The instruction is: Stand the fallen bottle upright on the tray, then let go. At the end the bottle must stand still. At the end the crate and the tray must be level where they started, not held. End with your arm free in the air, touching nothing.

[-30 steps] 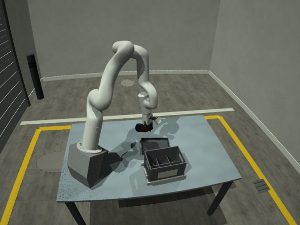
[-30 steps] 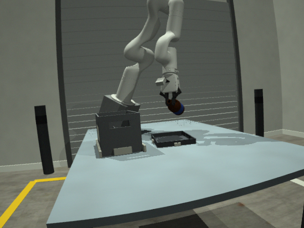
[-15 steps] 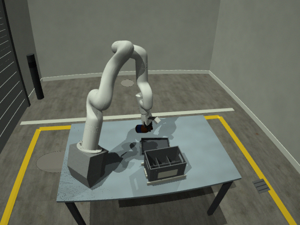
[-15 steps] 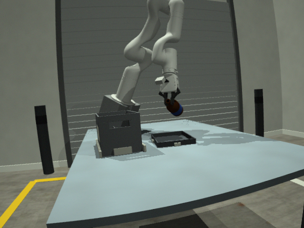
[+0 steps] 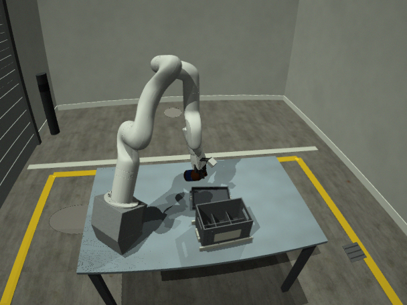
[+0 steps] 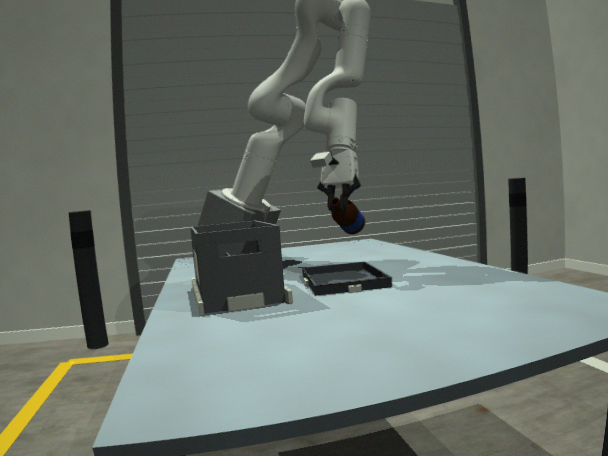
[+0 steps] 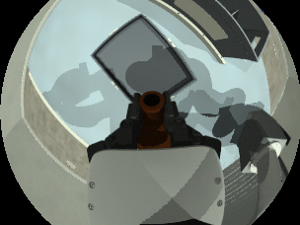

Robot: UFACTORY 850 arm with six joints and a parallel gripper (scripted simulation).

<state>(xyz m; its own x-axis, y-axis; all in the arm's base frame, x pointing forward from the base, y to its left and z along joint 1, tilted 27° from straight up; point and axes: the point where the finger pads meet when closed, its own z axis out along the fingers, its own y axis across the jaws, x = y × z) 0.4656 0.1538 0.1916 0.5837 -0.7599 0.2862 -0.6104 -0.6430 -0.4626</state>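
The bottle lies 40 mm behind my hand, 30 mm to the left of it and 30 mm below it. From my hand the other things lie so: crate (70 mm ahead, 300 mm to the right, 120 mm below); then tray (60 mm ahead, 20 mm to the right, 190 mm below).
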